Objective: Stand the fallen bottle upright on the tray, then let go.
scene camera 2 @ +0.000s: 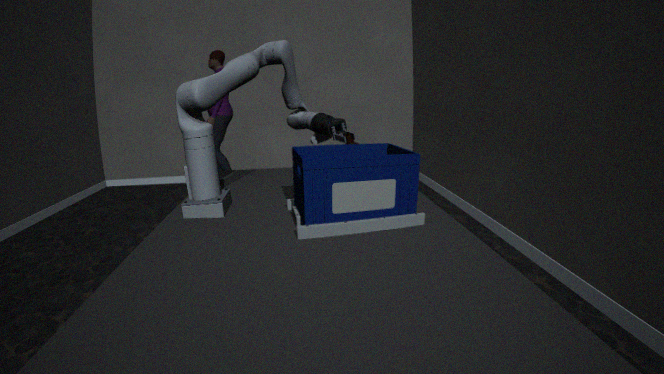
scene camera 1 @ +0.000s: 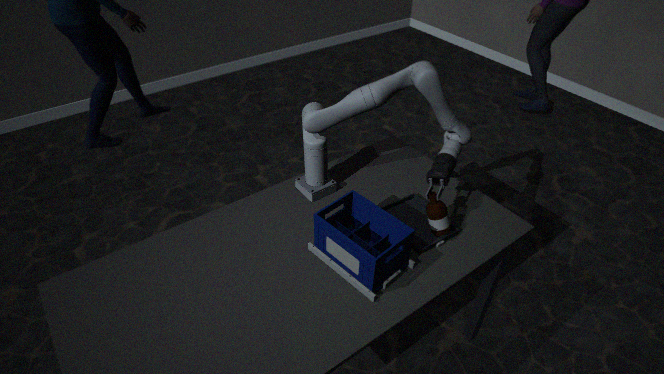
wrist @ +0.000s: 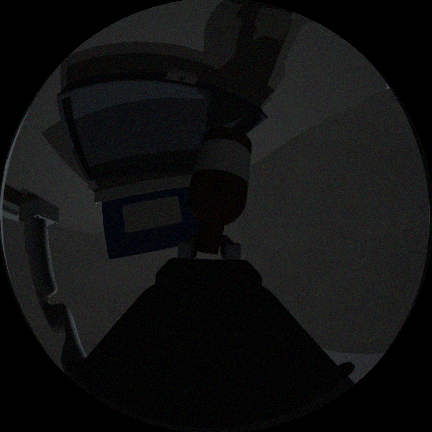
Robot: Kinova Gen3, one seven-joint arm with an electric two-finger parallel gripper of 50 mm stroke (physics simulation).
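Places are measured from the arm's base along level axes (x ahead, y left, z up), in centimetres.
Pixels of known places: gripper, fingertip midpoint: (scene camera 2: pixel 350 138) (scene camera 1: pixel 431 197) (wrist: pixel 208 242); arm's base at its link origin: (scene camera 2: pixel 206 195) (scene camera 1: pixel 316 179) (wrist: pixel 36 220).
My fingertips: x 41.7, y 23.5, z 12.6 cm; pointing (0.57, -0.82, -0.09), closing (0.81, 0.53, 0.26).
For each thing: its top centre in the pictures, then the offset to it from my fingertips. "spot": a spot on its surface instead. Level surfaces: height alone.
- brown bottle with a white label, top centre: (wrist: pixel 231 249) (scene camera 1: pixel 440 195) dx +1.7, dy +2.2, dz +1.4 cm
- dark tray at a spot on its surface: (wrist: pixel 135 125) (scene camera 1: pixel 413 217) spot: dx -8.4, dy +1.3, dz -16.5 cm
- blue crate with dividers, top centre: (scene camera 2: pixel 352 149) (wrist: pixel 159 247) (scene camera 1: pixel 363 221) dx -0.4, dy -27.9, dz +0.5 cm
- pale rail at its top centre: (scene camera 2: pixel 365 219) (scene camera 1: pixel 340 267) dx +2.2, dy -37.5, dz -14.0 cm
- table at its surface level: dz -17.0 cm
The brown bottle with a white label (scene camera 1: pixel 438 222) (wrist: pixel 222 156) is tilted, neck up and base down, over the right part of the dark tray (scene camera 1: pixel 419 216) (wrist: pixel 135 125). Whether its base touches the tray cannot be told. In scene camera 2 a brown part of the bottle (scene camera 2: pixel 351 137) shows above the blue crate, which hides the rest and the tray. My gripper (scene camera 1: pixel 433 195) (scene camera 2: pixel 344 135) (wrist: pixel 208 242) is shut on the bottle's neck, with one finger on each side. The hand comes down at a slant from above. The wrist view is very dark.
A blue crate with dividers (scene camera 1: pixel 345 250) (scene camera 2: pixel 320 195) (wrist: pixel 114 244) stands beside the tray, with a pale rail (scene camera 1: pixel 350 277) (scene camera 2: pixel 360 226) along its foot. The arm's base (scene camera 1: pixel 315 187) (scene camera 2: pixel 203 208) is on the table (scene camera 1: pixel 190 280) (scene camera 2: pixel 320 300). Two people stand beyond the table.
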